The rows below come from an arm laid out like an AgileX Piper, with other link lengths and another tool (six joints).
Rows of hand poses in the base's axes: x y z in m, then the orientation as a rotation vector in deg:
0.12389 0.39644 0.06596 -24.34 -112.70 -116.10
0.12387 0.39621 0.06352 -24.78 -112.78 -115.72
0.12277 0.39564 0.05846 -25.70 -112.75 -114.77
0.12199 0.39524 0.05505 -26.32 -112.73 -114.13
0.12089 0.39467 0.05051 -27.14 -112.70 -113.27
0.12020 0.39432 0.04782 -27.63 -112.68 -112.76
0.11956 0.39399 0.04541 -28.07 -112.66 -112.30
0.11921 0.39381 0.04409 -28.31 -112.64 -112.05
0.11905 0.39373 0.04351 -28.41 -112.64 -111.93
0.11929 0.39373 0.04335 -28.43 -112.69 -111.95
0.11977 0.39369 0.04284 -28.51 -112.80 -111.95
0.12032 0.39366 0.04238 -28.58 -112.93 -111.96
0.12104 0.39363 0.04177 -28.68 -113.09 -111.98
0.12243 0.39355 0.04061 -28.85 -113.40 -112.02
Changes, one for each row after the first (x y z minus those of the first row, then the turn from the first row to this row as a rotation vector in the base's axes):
-0.00002 -0.00023 -0.00244 -0.24 0.34 -0.07
-0.00112 -0.00080 -0.00750 -0.70 1.23 -0.06
-0.00190 -0.00120 -0.01091 -1.00 1.83 -0.06
-0.00300 -0.00177 -0.01545 -1.42 2.63 -0.06
-0.00369 -0.00212 -0.01814 -1.66 3.10 -0.06
-0.00433 -0.00245 -0.02055 -1.89 3.53 -0.07
-0.00468 -0.00263 -0.02187 -2.00 3.77 -0.07
-0.00484 -0.00271 -0.02245 -2.06 3.87 -0.06
-0.00460 -0.00271 -0.02261 -2.08 3.84 -0.10
-0.00412 -0.00275 -0.02312 -2.16 3.81 -0.18
-0.00357 -0.00278 -0.02358 -2.24 3.76 -0.28
-0.00285 -0.00281 -0.02419 -2.33 3.70 -0.40
-0.00146 -0.00289 -0.02535 -2.52 3.58 -0.63

